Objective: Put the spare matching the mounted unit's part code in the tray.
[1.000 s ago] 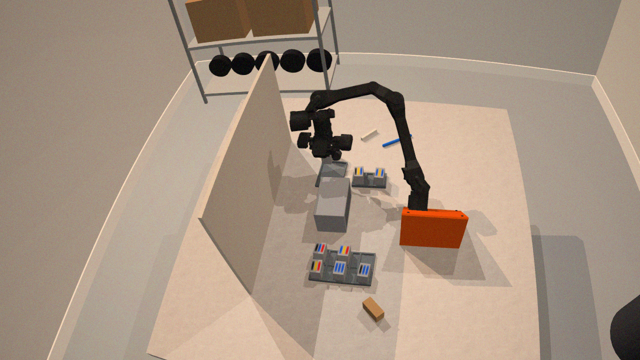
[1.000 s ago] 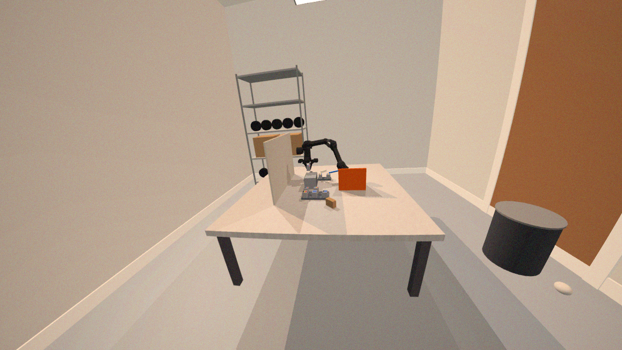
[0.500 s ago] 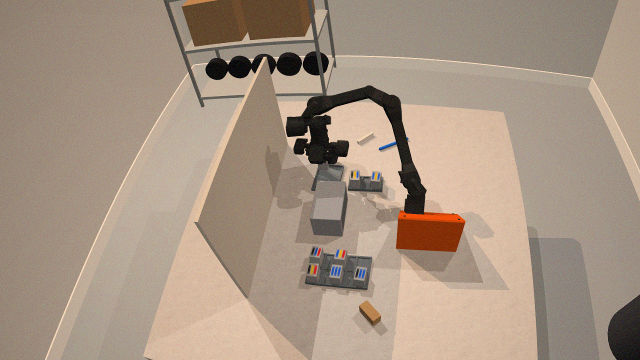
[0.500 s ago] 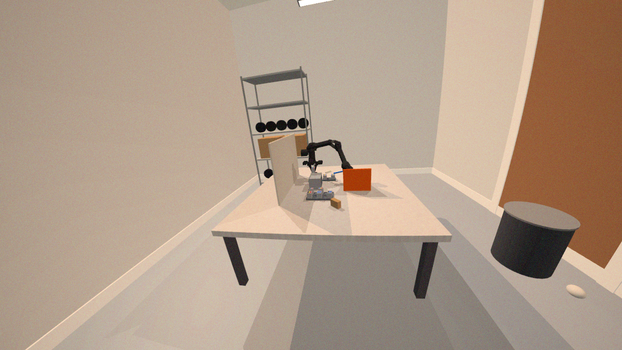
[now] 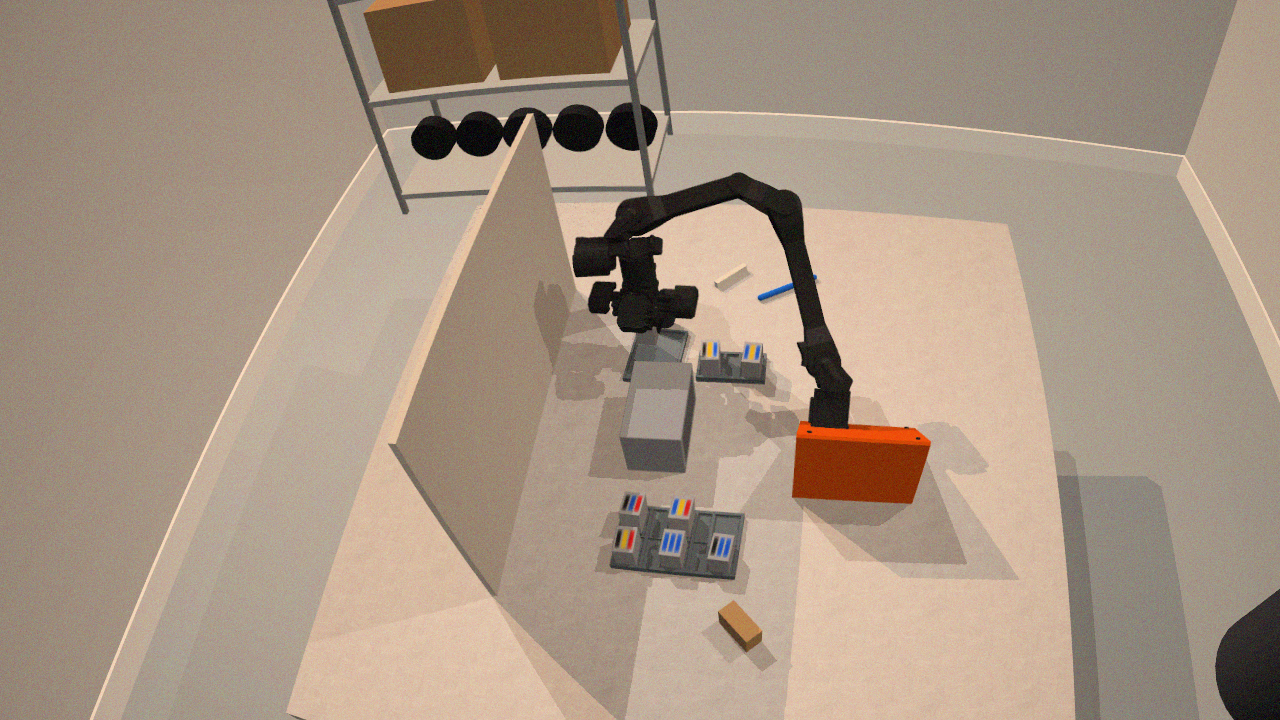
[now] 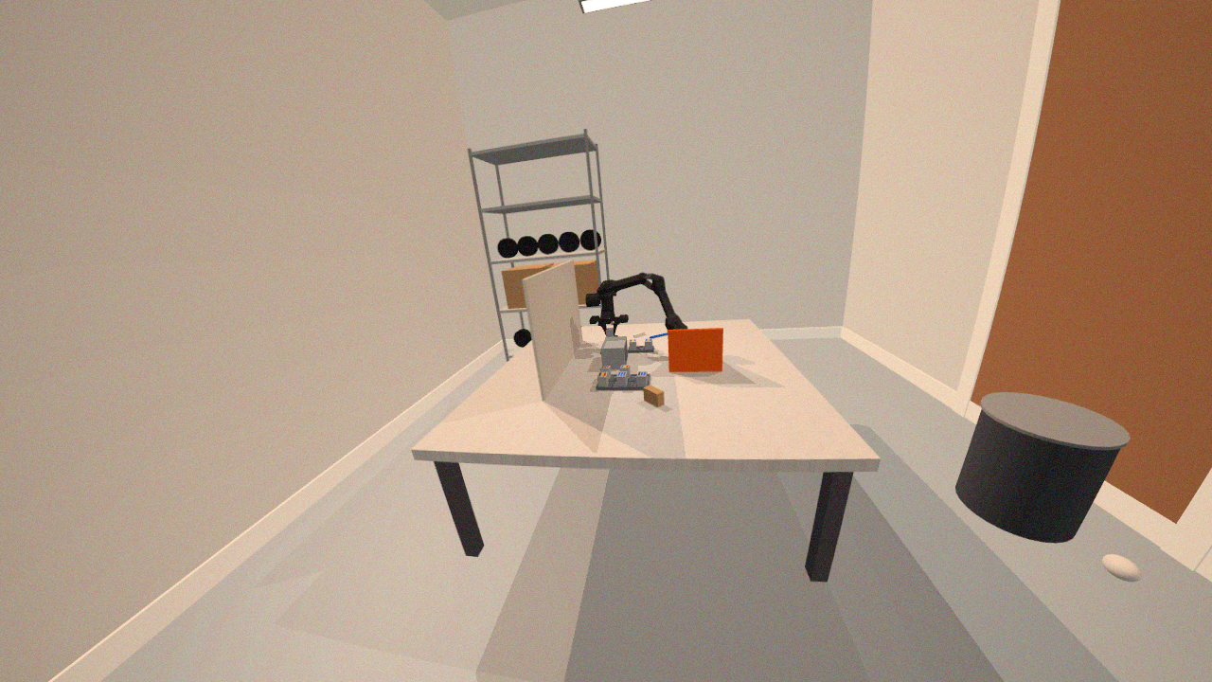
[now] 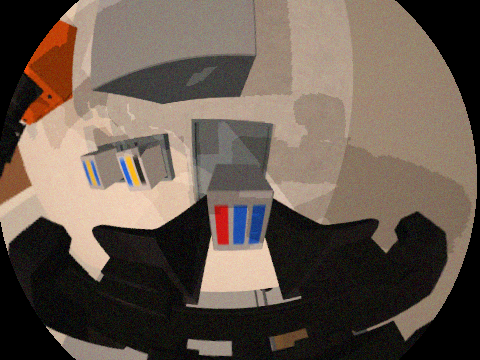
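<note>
The grey tray is 7 cm below my gripper tip. The rest, counted from my gripper tip: mounted unit: 5 cm behind, 18 cm to the left, 3 cm below; upright panel: 19 cm ahead, 18 cm to the left, 15 cm above; black puck: 9 cm to the right, 5 cm below.
</note>
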